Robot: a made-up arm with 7 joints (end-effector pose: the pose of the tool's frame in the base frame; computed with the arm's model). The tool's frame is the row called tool.
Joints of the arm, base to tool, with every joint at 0 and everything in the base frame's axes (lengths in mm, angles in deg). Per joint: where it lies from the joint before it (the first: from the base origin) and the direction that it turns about. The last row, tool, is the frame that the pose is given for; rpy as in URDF.
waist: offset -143.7 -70.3 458.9 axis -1 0 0
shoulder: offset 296.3 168.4 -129.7 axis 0 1 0
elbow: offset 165.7 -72.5 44.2 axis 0 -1 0
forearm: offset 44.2 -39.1 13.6 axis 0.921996 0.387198 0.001
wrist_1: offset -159.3 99.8 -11.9 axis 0 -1 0
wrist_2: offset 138 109.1 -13.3 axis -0.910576 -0.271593 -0.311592
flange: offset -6.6 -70.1 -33.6 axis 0 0 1
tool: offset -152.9 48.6 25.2 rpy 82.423 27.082 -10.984
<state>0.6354 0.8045 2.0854 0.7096 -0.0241 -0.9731 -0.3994</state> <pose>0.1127 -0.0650 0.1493 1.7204 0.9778 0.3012</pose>
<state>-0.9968 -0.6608 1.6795 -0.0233 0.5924 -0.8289 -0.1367</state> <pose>0.3466 0.1106 0.6074 1.2097 -2.0465 1.4263</pose>
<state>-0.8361 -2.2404 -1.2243 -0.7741 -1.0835 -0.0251 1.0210</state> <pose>0.0237 0.0798 0.3804 1.8092 0.4590 -0.0076</pose>
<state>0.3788 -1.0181 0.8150 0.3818 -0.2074 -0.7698 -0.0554</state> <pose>0.1627 0.0847 0.2831 1.3793 0.3875 1.1157</pose>
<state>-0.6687 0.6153 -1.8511 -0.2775 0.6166 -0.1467 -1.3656</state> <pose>0.3058 0.3304 0.5351 0.2505 1.1051 -1.6823</pose>
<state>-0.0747 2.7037 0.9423 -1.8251 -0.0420 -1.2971 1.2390</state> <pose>-0.0559 -0.2294 0.1311 0.7611 2.9683 0.0887</pose>
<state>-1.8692 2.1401 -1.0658 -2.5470 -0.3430 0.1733 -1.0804</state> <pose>-0.0979 0.1733 0.3288 2.0023 0.5854 1.3228</pose>
